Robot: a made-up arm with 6 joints.
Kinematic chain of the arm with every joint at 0, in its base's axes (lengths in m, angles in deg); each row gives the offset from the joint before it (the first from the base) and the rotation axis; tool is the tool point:
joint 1: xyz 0 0 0.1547 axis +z
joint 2: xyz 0 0.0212 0 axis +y
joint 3: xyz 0 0 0.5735 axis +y
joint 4: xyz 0 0 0.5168 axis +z
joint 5: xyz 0 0 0 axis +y
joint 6: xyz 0 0 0.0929 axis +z
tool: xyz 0 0 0
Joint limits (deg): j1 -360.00..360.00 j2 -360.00..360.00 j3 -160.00..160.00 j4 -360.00..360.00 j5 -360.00..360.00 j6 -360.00..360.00
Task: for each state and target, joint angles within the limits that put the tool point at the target. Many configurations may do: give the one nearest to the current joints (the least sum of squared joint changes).
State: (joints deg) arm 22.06 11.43 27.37 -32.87 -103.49 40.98
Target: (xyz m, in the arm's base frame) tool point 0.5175 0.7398 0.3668
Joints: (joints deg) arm 50.12 49.34 67.78 -39.51 -108.66 40.98
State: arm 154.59 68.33 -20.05 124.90 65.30 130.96
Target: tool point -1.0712 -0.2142 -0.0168
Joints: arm 186.16 107.06 -11.62 121.98 77.05 130.96
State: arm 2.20 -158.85 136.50 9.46 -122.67 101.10
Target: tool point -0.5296 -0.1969 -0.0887
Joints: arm 20.92 -160.50 118.54 11.42 -119.71 101.10
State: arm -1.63 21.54 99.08 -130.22 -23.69 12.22
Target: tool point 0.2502 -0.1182 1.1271
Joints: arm -32.59 -16.48 61.33 -130.75 -11.47 12.22
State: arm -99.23 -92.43 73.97 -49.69 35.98 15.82
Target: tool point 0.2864 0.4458 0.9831
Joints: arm -124.07 -66.41 63.19 -48.79 28.84 15.82
